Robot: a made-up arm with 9 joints. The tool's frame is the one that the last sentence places. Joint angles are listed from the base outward.
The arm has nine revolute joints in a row. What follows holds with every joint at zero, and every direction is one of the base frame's. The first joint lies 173 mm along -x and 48.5 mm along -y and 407.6 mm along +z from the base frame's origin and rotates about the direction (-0.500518, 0.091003, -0.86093). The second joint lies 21 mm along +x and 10.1 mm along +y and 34.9 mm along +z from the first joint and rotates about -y. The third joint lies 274.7 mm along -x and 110.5 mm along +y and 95.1 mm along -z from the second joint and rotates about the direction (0.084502, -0.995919, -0.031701). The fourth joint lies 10.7 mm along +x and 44.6 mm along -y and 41 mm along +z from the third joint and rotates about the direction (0.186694, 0.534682, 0.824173). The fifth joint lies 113.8 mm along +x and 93.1 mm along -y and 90.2 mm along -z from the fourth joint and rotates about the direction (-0.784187, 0.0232, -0.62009). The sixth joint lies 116.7 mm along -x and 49.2 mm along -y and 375.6 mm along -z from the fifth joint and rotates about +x. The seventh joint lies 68 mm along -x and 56.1 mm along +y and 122.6 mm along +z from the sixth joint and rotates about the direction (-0.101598, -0.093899, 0.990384). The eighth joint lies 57.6 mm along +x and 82.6 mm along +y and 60.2 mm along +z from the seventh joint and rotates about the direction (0.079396, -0.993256, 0.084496). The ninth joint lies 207.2 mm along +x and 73 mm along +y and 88.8 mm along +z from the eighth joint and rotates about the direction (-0.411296, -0.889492, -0.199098). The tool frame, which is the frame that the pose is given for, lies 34.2 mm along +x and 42.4 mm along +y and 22.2 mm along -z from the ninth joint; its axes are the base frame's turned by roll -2.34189, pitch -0.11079 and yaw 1.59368 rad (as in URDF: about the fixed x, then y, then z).
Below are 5 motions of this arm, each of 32 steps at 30 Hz.
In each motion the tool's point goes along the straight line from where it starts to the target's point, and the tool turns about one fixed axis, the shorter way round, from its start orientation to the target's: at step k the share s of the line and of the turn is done. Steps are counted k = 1, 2, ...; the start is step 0. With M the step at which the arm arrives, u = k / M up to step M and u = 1 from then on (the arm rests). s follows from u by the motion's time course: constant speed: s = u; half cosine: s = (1 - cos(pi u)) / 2; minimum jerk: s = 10 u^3 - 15 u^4 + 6 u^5.
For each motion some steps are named. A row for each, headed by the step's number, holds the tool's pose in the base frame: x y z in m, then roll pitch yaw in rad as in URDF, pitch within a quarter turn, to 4 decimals.
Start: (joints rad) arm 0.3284 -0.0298 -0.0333 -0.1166 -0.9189 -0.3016 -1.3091 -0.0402 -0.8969
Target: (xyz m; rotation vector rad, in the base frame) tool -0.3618 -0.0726 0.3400 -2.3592 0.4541 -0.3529
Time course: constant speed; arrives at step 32
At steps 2, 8, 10, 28, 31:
2: -0.2055 -0.0976 0.1510 -1.1169 -0.5751 0.1470
8: -0.2368 -0.0926 0.1888 -1.3671 -0.4342 0.0809
10: -0.2472 -0.0909 0.2014 -1.4493 -0.3910 0.0516
28: -0.3410 -0.0759 0.3148 -2.2071 -0.1390 -0.3290
31: -0.3566 -0.0734 0.3337 -2.3379 -0.1275 -0.4051

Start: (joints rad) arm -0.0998 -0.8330 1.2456 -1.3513 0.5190 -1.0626 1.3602 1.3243 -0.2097
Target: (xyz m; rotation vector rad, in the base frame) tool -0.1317 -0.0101 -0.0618 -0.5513 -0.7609 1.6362
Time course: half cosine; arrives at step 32
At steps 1, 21, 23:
1: 0.1139 0.0103 0.3158 -2.7745 0.4586 1.4746
21: -0.0666 -0.0047 0.0382 -1.3115 0.1231 1.8076
23: -0.0867 -0.0064 0.0074 -1.1628 0.0678 1.8055

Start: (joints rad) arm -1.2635 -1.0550 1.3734 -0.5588 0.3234 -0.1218 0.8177 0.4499 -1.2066
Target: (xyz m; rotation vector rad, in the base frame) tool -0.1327 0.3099 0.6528 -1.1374 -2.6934 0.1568
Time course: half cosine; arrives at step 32
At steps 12, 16, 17, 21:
12: -0.2963 0.1228 0.6122 -2.6102 -0.2898 2.7989
16: -0.2510 0.1746 0.6234 -2.7007 -0.2365 2.6723
17: -0.2394 0.1878 0.6263 -2.7247 -0.2247 2.6393
21: -0.1952 0.2384 0.6373 -2.8192 -0.1870 2.5121

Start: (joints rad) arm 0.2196 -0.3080 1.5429 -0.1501 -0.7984 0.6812 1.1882 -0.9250 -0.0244
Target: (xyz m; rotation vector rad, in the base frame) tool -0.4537 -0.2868 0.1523 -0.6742 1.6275 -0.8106
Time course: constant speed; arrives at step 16
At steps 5, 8, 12, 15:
5: -0.4039 0.0109 0.1974 -2.1923 0.9961 -2.6952
8: -0.4175 -0.0703 0.1851 -1.9932 0.9254 -2.3896
12: -0.4356 -0.1785 0.1687 -1.8170 0.7887 -2.0661
15: -0.4492 -0.2597 0.1564 -1.7399 0.6677 -1.8725

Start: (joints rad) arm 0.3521 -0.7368 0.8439 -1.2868 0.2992 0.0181 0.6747 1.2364 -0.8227
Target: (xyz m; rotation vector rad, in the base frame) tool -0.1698 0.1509 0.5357 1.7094 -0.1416 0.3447
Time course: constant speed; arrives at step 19
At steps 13, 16, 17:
13: -0.1749 0.1554 0.5017 2.0092 0.0617 0.2369
16: -0.1723 0.1531 0.5187 1.8551 -0.1200 0.1581
17: -0.1715 0.1524 0.5244 1.8062 -0.1830 0.1378

